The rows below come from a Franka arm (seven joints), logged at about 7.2 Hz.
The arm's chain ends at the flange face. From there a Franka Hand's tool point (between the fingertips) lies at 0.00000 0.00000 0.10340 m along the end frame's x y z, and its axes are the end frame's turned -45 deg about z.
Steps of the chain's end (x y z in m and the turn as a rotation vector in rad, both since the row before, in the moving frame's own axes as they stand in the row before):
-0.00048 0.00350 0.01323 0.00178 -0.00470 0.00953
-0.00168 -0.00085 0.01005 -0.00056 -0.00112 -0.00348
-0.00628 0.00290 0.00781 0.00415 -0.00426 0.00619
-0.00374 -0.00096 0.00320 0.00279 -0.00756 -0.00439
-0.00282 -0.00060 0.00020 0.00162 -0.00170 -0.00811
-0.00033 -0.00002 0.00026 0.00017 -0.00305 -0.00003
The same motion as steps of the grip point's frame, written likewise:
-0.00303 0.00166 0.01323 0.00458 -0.00206 0.00953
-0.00071 -0.00183 0.01005 0.00040 -0.00119 -0.00348
-0.00650 -0.00300 0.00781 0.00595 -0.00008 0.00619
-0.00232 -0.00408 0.00320 0.00732 -0.00337 -0.00439
-0.00158 -0.00266 0.00020 0.00235 -0.00006 -0.00811
-0.00043 -0.00048 0.00026 0.00228 -0.00204 -0.00003

